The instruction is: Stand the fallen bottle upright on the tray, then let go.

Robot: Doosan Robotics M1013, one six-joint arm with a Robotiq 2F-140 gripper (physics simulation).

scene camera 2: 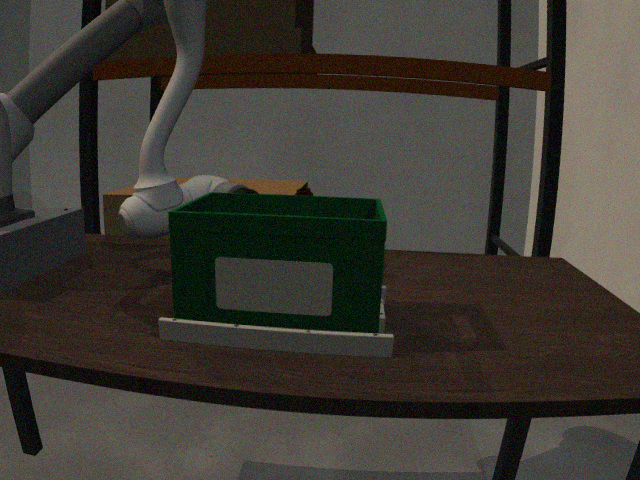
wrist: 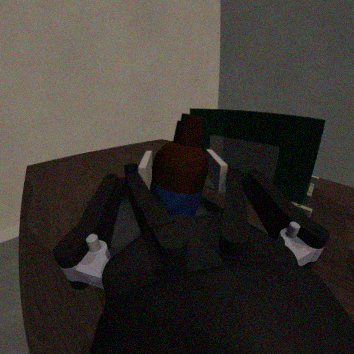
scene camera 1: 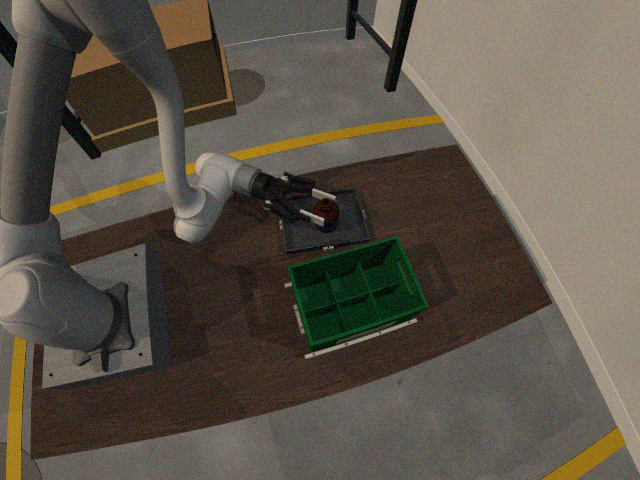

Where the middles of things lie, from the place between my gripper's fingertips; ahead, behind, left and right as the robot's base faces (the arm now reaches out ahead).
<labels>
Now: the brown bottle (wrist: 179, 169) 1 cm to the left of my hand and 2 cm below it.
</labels>
